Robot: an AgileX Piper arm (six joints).
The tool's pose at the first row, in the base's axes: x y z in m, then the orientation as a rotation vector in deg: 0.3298 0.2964 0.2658 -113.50 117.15 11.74
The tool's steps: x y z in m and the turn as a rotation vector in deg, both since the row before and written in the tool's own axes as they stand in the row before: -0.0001 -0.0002 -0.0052 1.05 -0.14 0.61; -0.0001 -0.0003 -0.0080 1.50 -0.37 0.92; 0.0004 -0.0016 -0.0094 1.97 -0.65 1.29; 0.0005 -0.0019 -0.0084 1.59 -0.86 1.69; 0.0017 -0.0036 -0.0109 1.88 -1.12 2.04; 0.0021 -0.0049 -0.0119 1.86 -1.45 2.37; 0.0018 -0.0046 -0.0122 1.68 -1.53 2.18; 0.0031 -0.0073 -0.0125 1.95 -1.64 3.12; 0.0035 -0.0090 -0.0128 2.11 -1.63 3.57; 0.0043 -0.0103 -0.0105 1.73 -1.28 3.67; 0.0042 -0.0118 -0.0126 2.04 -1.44 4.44; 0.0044 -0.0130 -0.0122 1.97 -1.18 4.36
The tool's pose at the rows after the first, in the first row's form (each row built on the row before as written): 0.3295 0.2949 0.2708 -112.21 117.38 10.89; 0.3288 0.2926 0.2784 -110.24 117.63 9.85; 0.3290 0.2892 0.2873 -107.49 117.89 8.68; 0.3293 0.2859 0.2953 -104.48 118.46 8.21; 0.3303 0.2803 0.3054 -100.84 119.03 7.76; 0.3318 0.2734 0.3164 -96.74 119.59 7.71; 0.3325 0.2664 0.3275 -92.92 119.89 7.85; 0.3349 0.2570 0.3387 -87.95 120.71 8.09; 0.3379 0.2460 0.3500 -82.43 121.70 8.30; 0.3418 0.2341 0.3588 -77.15 122.97 8.70; 0.3452 0.2202 0.3693 -70.81 124.39 9.15; 0.3485 0.2050 0.3790 -64.66 125.77 9.47
